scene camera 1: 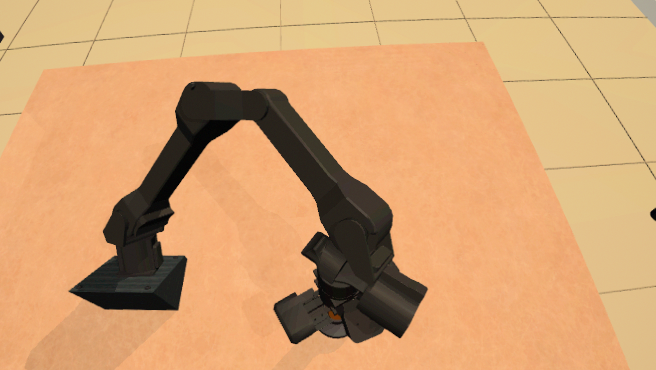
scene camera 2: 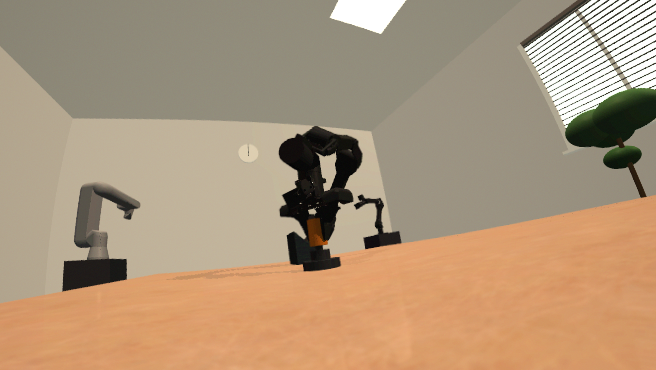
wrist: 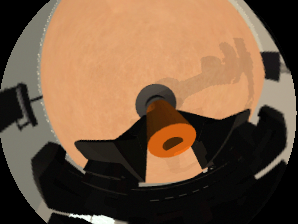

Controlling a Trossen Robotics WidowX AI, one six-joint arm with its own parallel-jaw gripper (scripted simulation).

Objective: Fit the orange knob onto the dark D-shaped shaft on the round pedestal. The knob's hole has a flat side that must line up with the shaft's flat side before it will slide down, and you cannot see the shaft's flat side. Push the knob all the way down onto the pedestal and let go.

Labels:
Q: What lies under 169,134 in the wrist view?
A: An orange knob.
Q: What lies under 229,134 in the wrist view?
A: My gripper.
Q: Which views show my gripper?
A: Scene camera 1, scene camera 2 and the wrist view: all of them.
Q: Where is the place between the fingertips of my gripper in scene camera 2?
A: At 318,241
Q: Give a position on a dark round pedestal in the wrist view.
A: At 152,92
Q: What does my gripper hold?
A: An orange knob.

